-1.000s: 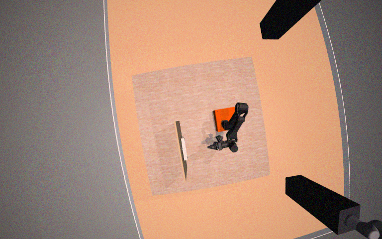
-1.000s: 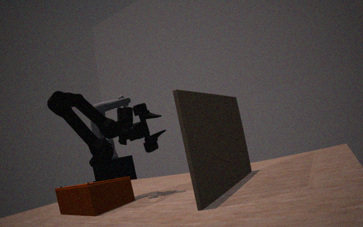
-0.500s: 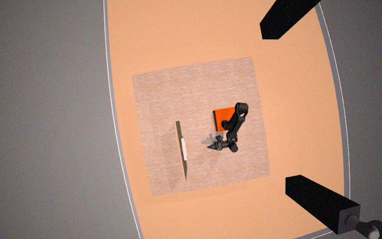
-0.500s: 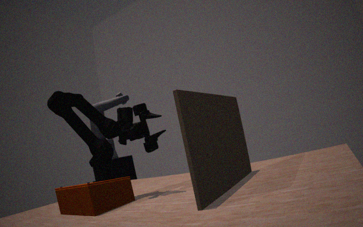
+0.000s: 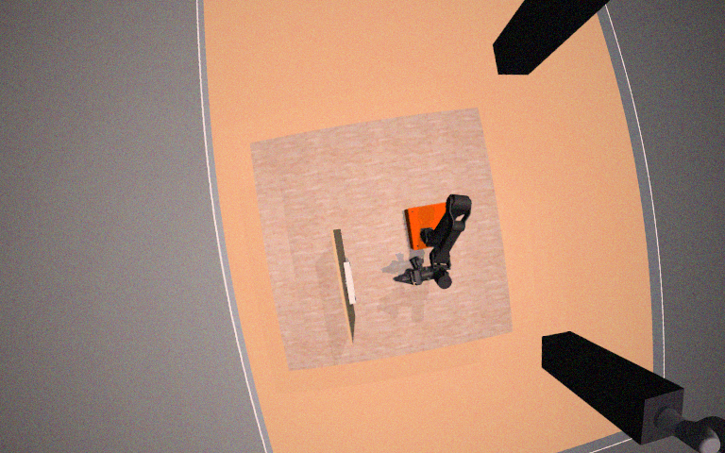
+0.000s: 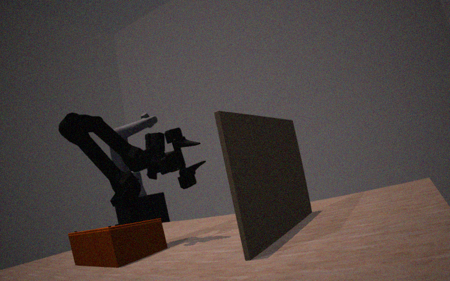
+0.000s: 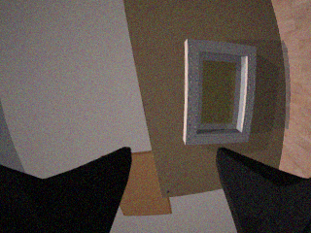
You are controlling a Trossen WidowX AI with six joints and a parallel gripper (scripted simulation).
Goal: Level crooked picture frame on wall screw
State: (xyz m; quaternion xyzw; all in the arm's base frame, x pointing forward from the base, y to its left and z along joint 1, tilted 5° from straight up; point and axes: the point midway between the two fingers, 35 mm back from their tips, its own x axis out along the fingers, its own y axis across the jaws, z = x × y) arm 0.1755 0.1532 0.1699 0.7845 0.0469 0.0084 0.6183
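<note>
The picture frame is 200 mm ahead of my gripper tip, 90 mm below it and 20 mm to the left of it. From my gripper tip the other things lie so: wall panel 210 mm ahead, 110 mm below, 10 mm to the left.
</note>
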